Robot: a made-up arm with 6 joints.
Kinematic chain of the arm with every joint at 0, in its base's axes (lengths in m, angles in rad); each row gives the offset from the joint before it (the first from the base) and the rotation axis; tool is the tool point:
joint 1: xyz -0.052 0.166 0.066 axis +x
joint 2: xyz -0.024 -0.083 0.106 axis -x
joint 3: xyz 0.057 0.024 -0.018 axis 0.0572 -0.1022 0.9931
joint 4: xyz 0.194 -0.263 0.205 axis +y
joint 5: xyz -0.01 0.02 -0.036 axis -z
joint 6: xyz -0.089 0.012 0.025 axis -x
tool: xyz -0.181 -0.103 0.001
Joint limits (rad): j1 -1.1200..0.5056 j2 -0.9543..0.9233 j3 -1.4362..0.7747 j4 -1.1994..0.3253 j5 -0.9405..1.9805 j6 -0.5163..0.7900
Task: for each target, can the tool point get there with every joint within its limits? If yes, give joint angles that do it. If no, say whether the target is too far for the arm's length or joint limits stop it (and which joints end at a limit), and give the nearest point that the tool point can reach.
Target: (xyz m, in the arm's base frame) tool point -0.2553 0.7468 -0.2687
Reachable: no: joint limits stop it (at a limit: joint 1, joint 2, joint 3, joint 4, joint 6) | nearest point -0.2463 0.5479 -0.0089 | short by 0.327 m
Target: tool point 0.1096 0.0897 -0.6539
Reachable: no: joint limits stop it (at a limit: joint 1, joint 2, joint 4, joint 6) | nearest point 0.0720 -0.0519 -0.3741 | short by 0.316 m
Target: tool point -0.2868 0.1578 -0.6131
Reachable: no: joint limits stop it (at a limit: joint 1, joint 2, joint 4, joint 6) | nearest point -0.1789 -0.0312 -0.3331 | short by 0.355 m
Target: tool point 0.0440 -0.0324 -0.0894
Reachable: yes | joints 0.3691 -0.4793 -0.0704 -1.0482 0.3174 -0.2778
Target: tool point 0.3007 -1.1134 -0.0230
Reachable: no: too far | nearest point 0.1335 -0.4941 0.0529 | short by 0.646 m
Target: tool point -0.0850 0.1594 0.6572
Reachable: yes | joints -0.6010 0.5131 -0.1119 -0.1750 -0.5226 0.6235
